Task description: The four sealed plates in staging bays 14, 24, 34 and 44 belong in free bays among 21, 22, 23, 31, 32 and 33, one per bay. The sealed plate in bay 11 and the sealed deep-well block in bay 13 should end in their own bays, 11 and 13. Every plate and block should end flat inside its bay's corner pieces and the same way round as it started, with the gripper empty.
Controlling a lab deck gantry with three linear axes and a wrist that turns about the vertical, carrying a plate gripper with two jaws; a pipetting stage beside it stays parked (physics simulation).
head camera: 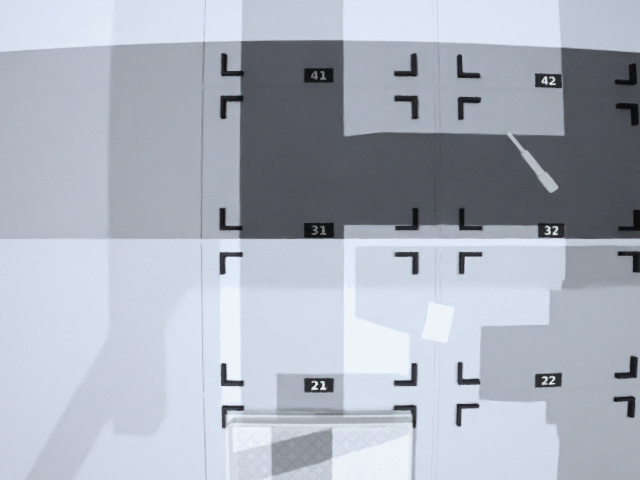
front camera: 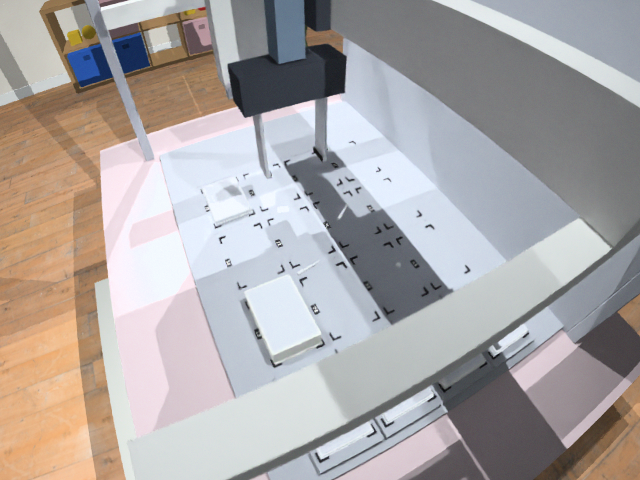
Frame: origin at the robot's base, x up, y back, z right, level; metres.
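Seen in the pictures: gripper, fingertip midpoint: point(front camera: 293, 163); robot's base, origin of the base link: point(front camera: 202, 190).
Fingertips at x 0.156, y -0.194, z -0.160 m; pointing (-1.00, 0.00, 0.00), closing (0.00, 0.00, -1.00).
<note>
Pixels of each thing's middle, then the offset from my fingertips to it.
- sealed plate, body centre: point(head camera: 318, 475) point(front camera: 226, 199) dx -0.149, dy +0.130, dz +0.117 m
- white deep-well block, body centre: point(front camera: 282, 317) dx -0.135, dy -0.198, dz +0.117 m
- pale rectangular piece, body centre: point(head camera: 438, 322) point(front camera: 283, 209) dx -0.156, dy +0.048, dz +0.013 m
- thin pale stick, body centre: point(head camera: 531, 161) point(front camera: 343, 211) dx -0.153, dy -0.018, dz -0.099 m
My gripper point(front camera: 294, 167) is open, its two jaws wide apart with no plate between them, hanging above the back part of the deck; it does not show in the head view. A sealed plate point(front camera: 226, 200) point(head camera: 320, 452) lies flat in bay 11; its lower part is cut off in the head view. The white deep-well block point(front camera: 284, 315) sits in bay 13. Four sealed plates point(front camera: 345, 441) point(front camera: 408, 406) point(front camera: 463, 373) point(front camera: 509, 339) lie in the staging bays, partly hidden behind the front beam. Bays 21 point(head camera: 318, 384), 22 point(head camera: 547, 380), 31 point(head camera: 318, 229) and 32 point(head camera: 551, 230) hold no plate.
A pale rectangular piece point(front camera: 282, 209) point(head camera: 438, 322) lies between bays 21 and 22. A thin pale stick point(front camera: 343, 210) point(head camera: 532, 162) lies in bay 32, another stick point(front camera: 308, 266) near the block. A wide beam point(front camera: 361, 377) crosses the front; a tall wall point(front camera: 465, 180) stands right.
</note>
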